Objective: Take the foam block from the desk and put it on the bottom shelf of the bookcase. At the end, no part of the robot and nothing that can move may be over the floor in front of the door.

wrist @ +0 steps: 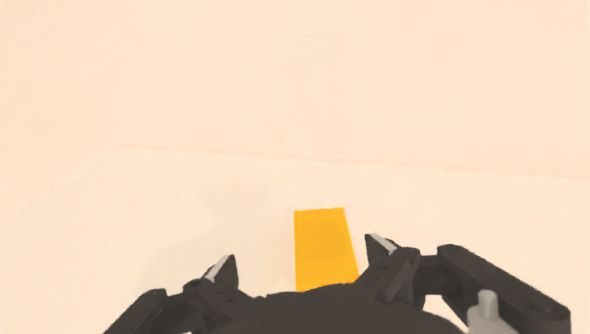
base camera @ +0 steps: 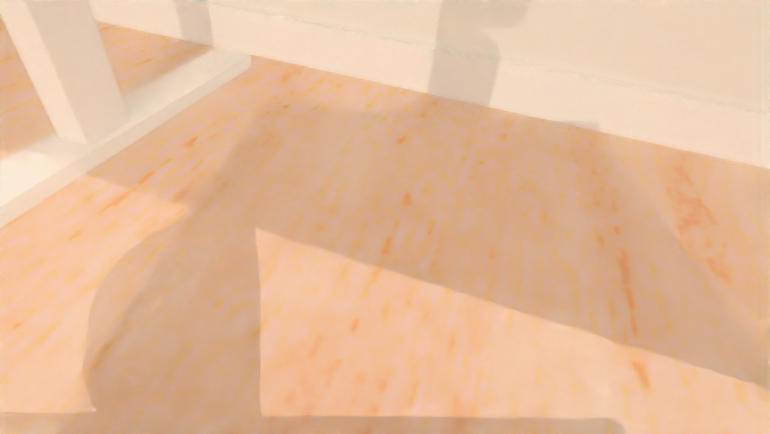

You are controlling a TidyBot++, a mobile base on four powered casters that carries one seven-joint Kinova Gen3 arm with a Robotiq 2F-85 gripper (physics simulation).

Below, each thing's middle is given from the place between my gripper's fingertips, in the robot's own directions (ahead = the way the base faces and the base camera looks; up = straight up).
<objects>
Right now my hand is 6 cm short of the orange foam block (wrist: 324, 255), 3 cm to the left of it and 10 cm above it.
</objects>
